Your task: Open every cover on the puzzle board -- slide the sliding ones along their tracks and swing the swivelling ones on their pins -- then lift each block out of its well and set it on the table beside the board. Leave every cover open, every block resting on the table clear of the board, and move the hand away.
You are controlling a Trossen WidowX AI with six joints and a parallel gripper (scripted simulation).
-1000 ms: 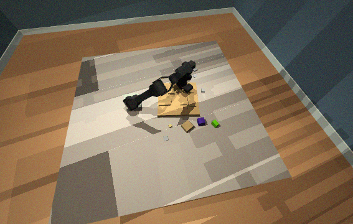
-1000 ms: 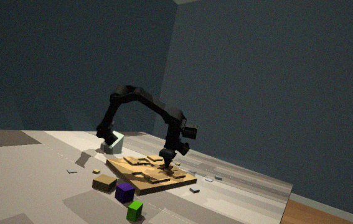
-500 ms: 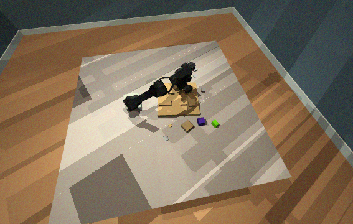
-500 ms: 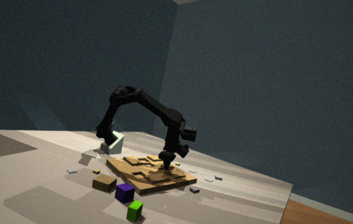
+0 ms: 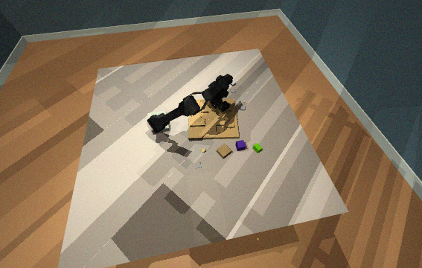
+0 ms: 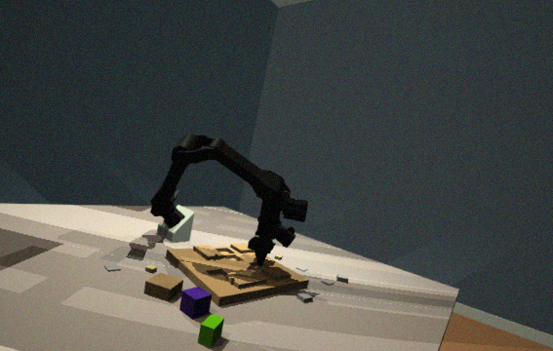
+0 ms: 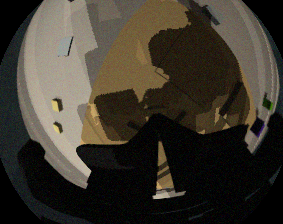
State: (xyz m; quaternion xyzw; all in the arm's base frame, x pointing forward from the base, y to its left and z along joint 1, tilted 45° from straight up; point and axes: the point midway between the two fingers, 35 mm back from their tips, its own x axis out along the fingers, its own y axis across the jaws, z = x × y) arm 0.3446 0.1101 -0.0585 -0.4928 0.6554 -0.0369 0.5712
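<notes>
Now: gripper tip 2 cm past the tan puzzle board and 5 cm to the left of it. Round my gripper tip: purple block 12 cm ahead, 28 cm to the right; then brown block 3 cm ahead, 30 cm to the right, 1 cm below; then green block 21 cm ahead, 30 cm to the right.
</notes>
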